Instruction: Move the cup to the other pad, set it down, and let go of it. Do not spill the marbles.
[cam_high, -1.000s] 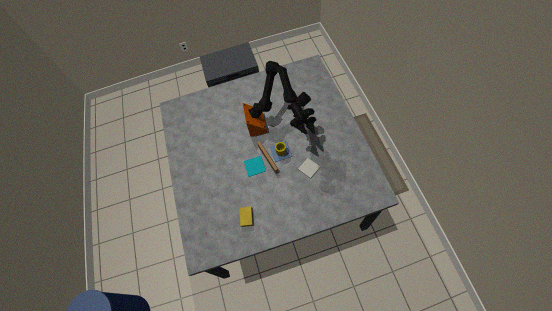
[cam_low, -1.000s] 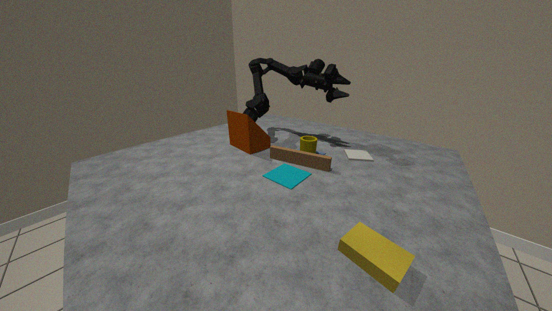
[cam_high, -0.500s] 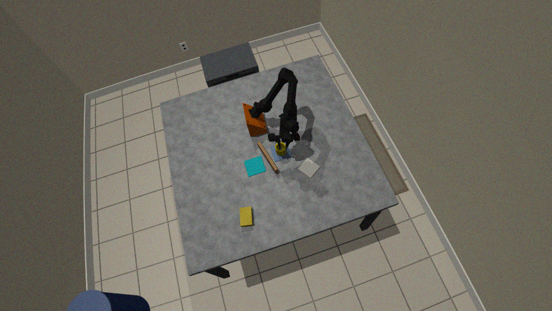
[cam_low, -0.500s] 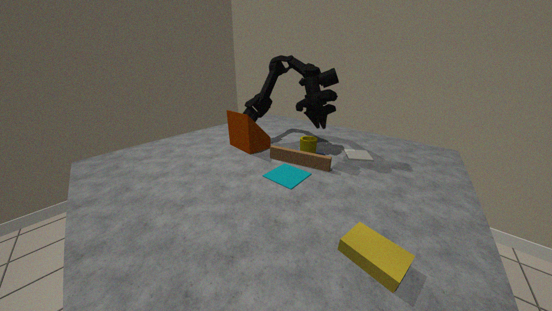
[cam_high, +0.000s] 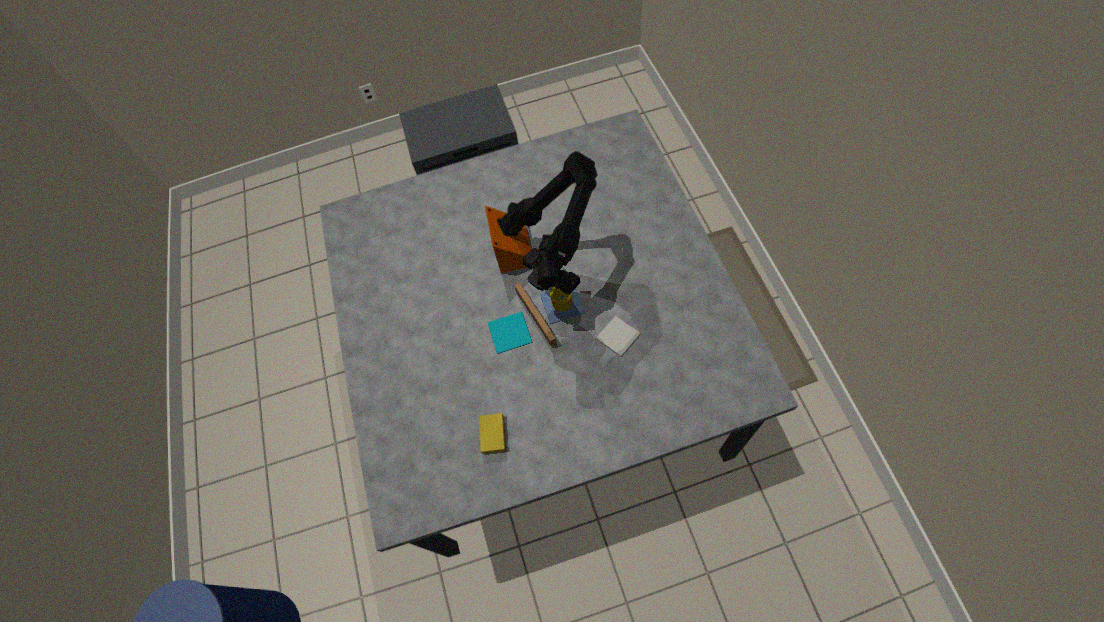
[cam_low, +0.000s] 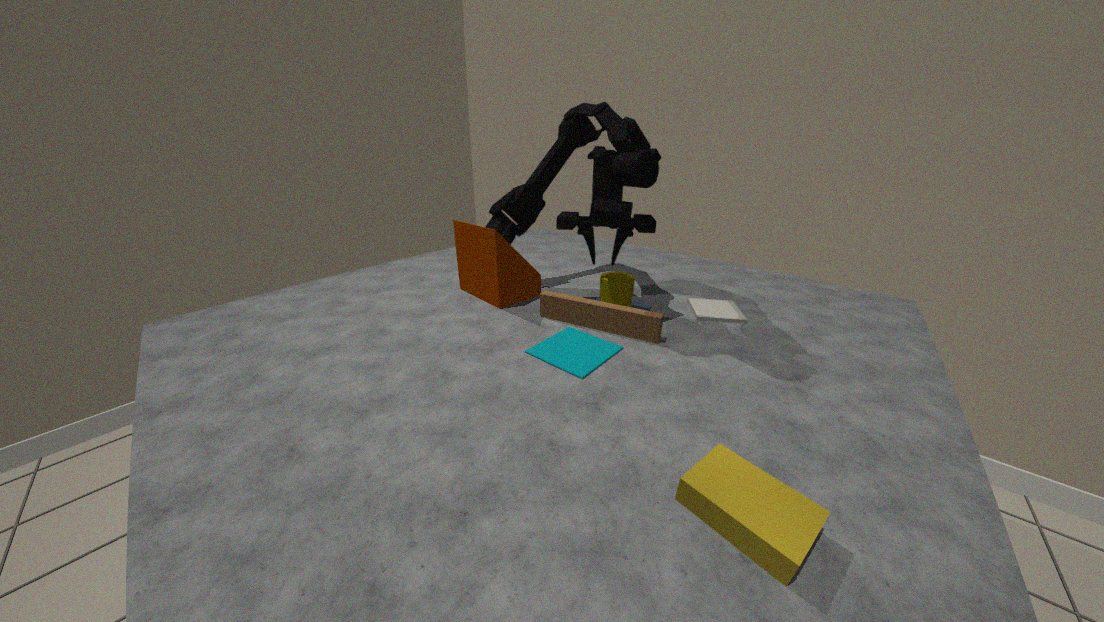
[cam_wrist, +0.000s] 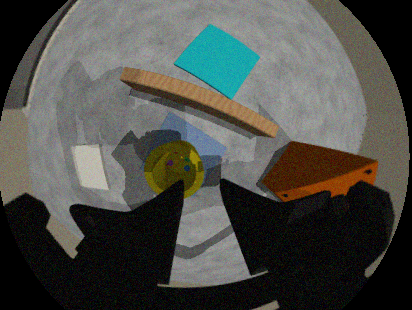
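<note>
Right now my gripper tip is 6 cm above the olive-yellow cup, 2 cm short of it and 1 cm to the right of it. Also, from my gripper tip: pale blue pad: 10 cm below, 2 cm ahead, 1 cm to the left; then cyan pad: 18 cm to the right, 10 cm below, 5 cm ahead; then low wooden bar: 8 cm to the right, 8 cm below, 4 cm ahead.
</note>
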